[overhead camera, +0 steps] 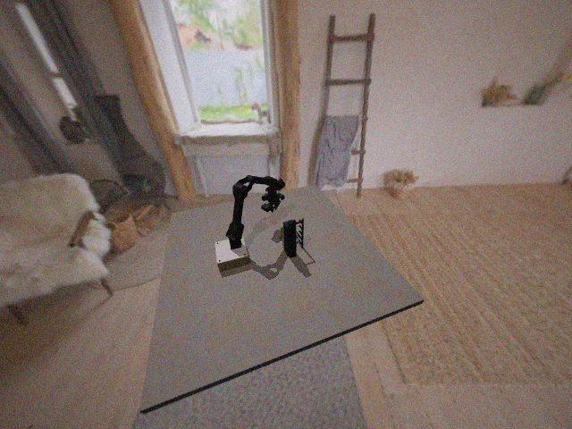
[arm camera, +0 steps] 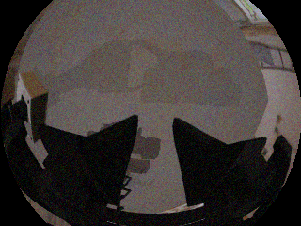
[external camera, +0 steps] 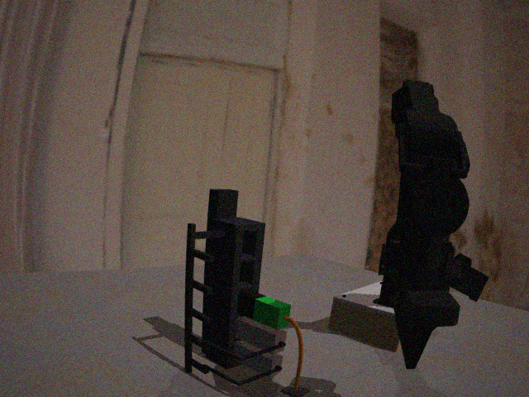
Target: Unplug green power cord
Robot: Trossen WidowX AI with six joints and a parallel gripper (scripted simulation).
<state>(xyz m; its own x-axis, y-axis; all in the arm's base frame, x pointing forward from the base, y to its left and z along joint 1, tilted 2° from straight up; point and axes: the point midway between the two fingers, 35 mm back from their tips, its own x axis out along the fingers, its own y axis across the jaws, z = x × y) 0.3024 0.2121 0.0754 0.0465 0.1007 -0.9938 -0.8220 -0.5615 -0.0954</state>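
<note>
The green plug is 250 mm to the right of my gripper tip, 10 mm ahead of it and 10 mm above it.
</note>
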